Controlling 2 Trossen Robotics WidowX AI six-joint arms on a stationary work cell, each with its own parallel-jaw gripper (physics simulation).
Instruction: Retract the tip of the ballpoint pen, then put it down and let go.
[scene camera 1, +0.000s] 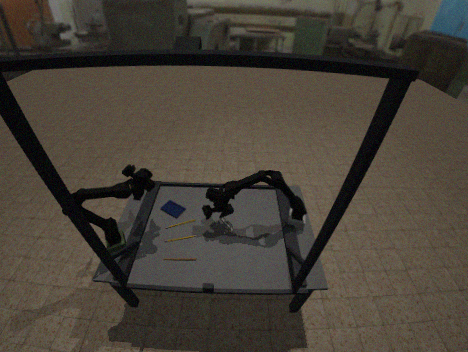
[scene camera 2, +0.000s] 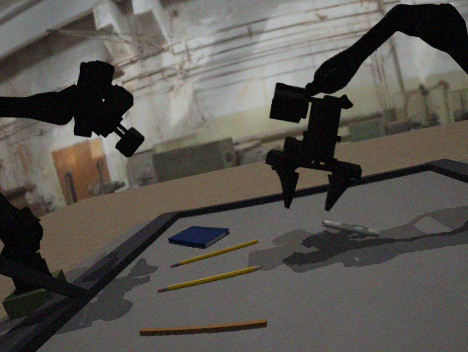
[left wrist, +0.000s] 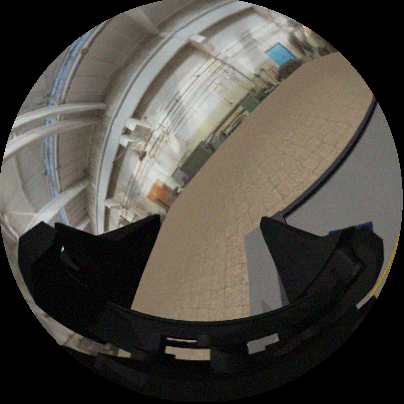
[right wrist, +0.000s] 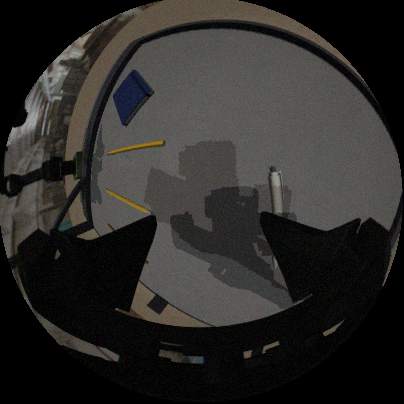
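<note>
The white ballpoint pen lies on the grey table, in the shadow of my right arm. In the right wrist view its dark-ended top points up the picture, and the finger at the picture's right hides part of its lower half. Whether its writing tip is out is too small to tell. My right gripper is open and empty. It points down and hangs above the table, to the left of the pen in scene camera 2. My left gripper is open and empty, raised beyond the table's left edge, far from the pen.
A blue notebook lies at the back left of the table. Two yellow pencils lie in front of it. A thin orange-brown stick lies nearest the front. Dark frame posts stand at the table's sides.
</note>
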